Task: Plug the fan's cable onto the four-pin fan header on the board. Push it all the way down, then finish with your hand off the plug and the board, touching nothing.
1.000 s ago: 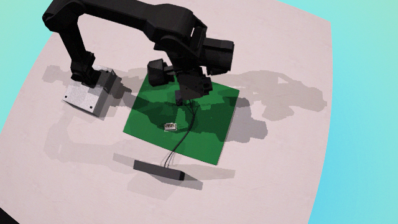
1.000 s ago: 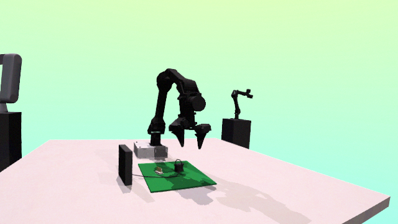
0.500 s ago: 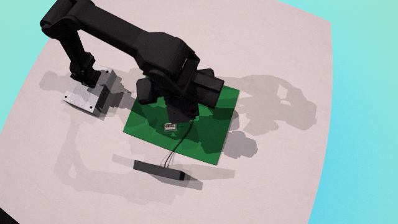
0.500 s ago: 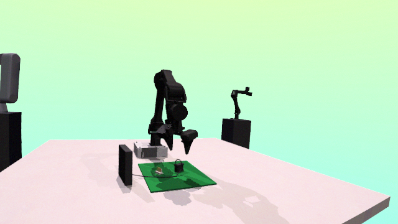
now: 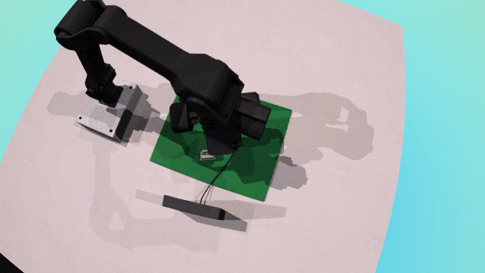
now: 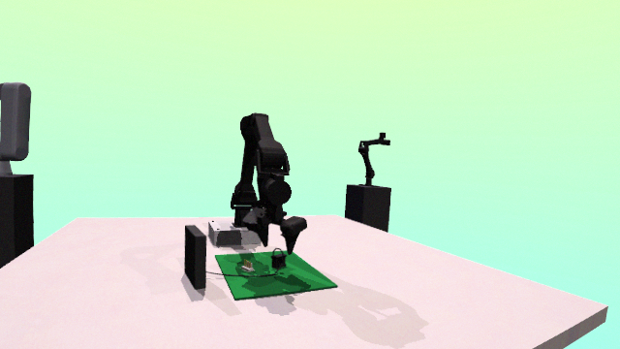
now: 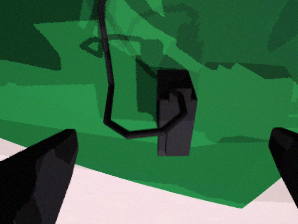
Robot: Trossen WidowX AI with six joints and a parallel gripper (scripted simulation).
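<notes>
The black plug is 3 cm below my gripper tip, 1 cm to the left of it and 1 cm behind it. From my gripper tip the other things lie so: black fan (21 cm to the right, 2 cm ahead, 1 cm above); then green board (6 cm below, 2 cm to the right, 1 cm ahead); then four-pin fan header (8 cm to the right, 5 cm below).
</notes>
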